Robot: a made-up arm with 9 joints.
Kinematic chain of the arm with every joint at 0, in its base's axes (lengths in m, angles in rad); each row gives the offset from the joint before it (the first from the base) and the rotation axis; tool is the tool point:
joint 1: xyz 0 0 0.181 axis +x
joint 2: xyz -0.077 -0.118 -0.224 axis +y
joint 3: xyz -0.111 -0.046 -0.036 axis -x
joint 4: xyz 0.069 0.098 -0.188 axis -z
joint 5: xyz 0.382 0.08 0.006 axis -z
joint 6: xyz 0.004 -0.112 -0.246 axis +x
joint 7: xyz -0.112 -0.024 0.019 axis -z
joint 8: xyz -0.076 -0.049 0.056 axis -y
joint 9: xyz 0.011 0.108 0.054 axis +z
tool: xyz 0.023 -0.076 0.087
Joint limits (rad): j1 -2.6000..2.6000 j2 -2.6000..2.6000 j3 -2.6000..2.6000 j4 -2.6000..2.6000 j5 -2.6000..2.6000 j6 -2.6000..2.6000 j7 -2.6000..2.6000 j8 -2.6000..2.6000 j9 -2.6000..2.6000
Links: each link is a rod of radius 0.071 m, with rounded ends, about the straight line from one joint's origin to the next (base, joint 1, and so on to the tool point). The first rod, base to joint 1, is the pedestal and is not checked.
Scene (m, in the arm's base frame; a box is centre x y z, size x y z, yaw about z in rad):
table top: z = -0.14
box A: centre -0.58 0.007 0.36 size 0.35 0.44 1 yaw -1.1
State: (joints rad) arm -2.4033 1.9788 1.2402 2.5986 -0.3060 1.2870 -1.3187 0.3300 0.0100
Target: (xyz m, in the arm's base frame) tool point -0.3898 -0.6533 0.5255
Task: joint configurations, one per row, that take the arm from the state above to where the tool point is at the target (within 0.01 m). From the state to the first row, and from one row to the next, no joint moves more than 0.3 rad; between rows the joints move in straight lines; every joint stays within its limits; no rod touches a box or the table.
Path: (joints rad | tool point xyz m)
1: -2.4426 1.9182 1.4790 2.5989 -0.0670 1.4482 -1.2019 0.1501 0.1837 | -0.1724 0.6467 0.3767
2: -2.4820 1.8576 1.7179 2.5992 0.1719 1.6095 -1.0852 -0.0297 0.3575 | -0.1139 0.6082 0.4703
3: -2.5213 1.7970 1.9567 2.5994 0.4109 1.7707 -0.9684 -0.2096 0.5312 | -0.0133 0.5555 0.5324
4: -2.5607 1.7363 2.1955 2.5997 0.6498 1.9320 -0.8517 -0.3894 0.7049 | 0.1070 0.4836 0.5481
5: -2.6000 1.6757 2.4344 2.6000 0.8888 2.0932 -0.7349 -0.5693 0.8786 | 0.2202 0.3899 0.5154
6: -2.3489 1.5465 2.2838 2.6000 0.8884 1.8955 -0.8223 -0.4091 0.6273 | 0.1343 0.3485 0.6279
7: -2.0978 1.4173 2.1332 2.6000 0.8880 1.6978 -0.9096 -0.2489 0.3760 | 0.0385 0.2440 0.7383
8: -1.8468 1.2880 1.9827 2.6000 0.8875 1.5001 -0.9970 -0.0886 0.1246 | -0.0574 0.0774 0.8119
9: -1.5957 1.1588 1.8321 2.6000 0.8871 1.3024 -1.0843 0.0716 -0.1267 | -0.1448 -0.1303 0.8181
10: -1.3446 1.0296 1.6816 2.6000 0.8867 1.1046 -1.1717 0.2318 -0.3780 | -0.2173 -0.3443 0.7397
11: -1.1425 1.0767 1.5908 2.6000 0.7769 1.2556 -1.1241 0.3741 -0.2947 | -0.2792 -0.4650 0.6958
12: -0.9404 1.1238 1.5001 2.6000 0.6671 1.4065 -1.0765 0.5164 -0.2114 | -0.3375 -0.5695 0.6228
13: -0.7383 1.1710 1.4093 2.6000 0.5574 1.5574 -1.0290 0.6587 -0.1281 | -0.3898 -0.6533 0.5255

